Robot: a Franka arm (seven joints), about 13 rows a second.
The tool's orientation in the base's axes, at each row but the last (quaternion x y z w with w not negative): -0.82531, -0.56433, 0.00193, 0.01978; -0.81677, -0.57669, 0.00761, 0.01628; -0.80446, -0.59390, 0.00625, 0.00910; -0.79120, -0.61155, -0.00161, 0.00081; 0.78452, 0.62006, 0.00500, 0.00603; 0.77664, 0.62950, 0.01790, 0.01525; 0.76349, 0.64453, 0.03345, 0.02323; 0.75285, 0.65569, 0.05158, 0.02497
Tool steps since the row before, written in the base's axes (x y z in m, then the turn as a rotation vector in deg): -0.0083, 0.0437, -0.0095, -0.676, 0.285, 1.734; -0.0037, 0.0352, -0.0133, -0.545, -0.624, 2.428; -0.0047, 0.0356, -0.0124, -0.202, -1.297, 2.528; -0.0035, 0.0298, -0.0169, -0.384, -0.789, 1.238; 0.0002, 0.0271, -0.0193, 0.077, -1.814, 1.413; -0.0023, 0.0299, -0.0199, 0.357, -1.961, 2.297; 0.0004, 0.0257, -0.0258, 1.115, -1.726, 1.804; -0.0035, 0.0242, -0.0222, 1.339, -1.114, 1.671
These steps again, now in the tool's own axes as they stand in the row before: 0.0375, -0.0232, 0.0110, 0.053, -0.793, -1.707; 0.0318, -0.0148, 0.0140, -0.755, -0.391, -2.421; 0.0326, -0.0147, 0.0128, -1.297, 0.133, -2.533; 0.0279, -0.0109, 0.0170, -0.856, -0.172, -1.241; 0.0264, -0.0064, 0.0192, -1.747, 0.516, -1.406; 0.0286, -0.0094, 0.0197, -1.825, 0.861, -2.275; 0.0249, -0.0060, 0.0259, -1.477, 1.528, -1.721; 0.0225, -0.0091, 0.0224, -0.847, 1.649, -1.546
